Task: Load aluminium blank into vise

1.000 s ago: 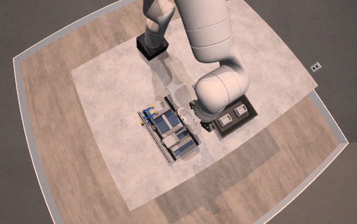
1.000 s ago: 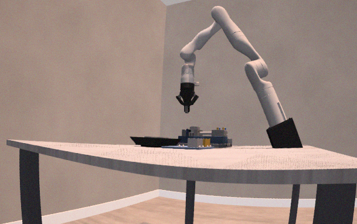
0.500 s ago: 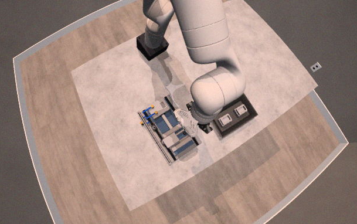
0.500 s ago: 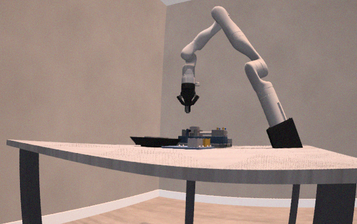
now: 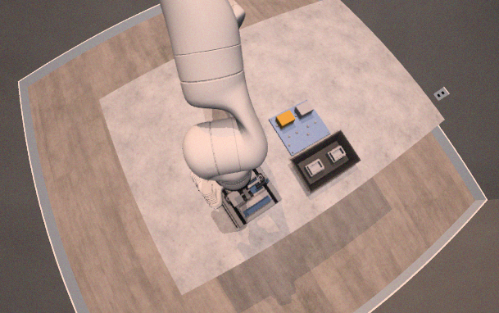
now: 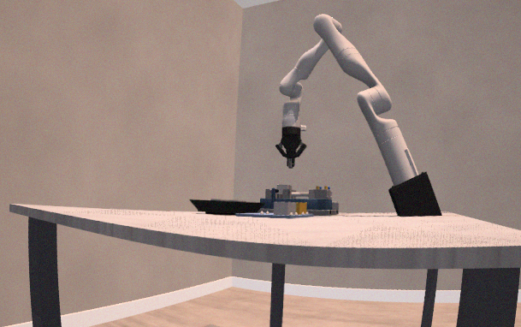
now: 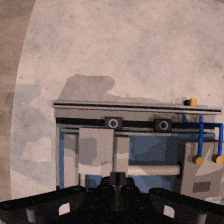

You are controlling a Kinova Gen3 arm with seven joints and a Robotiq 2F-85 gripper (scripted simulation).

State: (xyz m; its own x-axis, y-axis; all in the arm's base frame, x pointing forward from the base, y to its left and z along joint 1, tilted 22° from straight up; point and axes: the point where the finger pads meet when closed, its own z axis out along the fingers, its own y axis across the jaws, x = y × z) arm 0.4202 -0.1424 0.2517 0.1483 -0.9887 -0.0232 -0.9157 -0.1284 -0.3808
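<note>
Right now my hand is 3 cm short of the aluminium blank, 1 cm to the left of it and 10 cm above it. The rest, counted from my hand: blue vise base (4 cm behind, 1 cm to the left, 16 cm below); then brass blank (16 cm behind, 27 cm to the left, 17 cm below).
</note>
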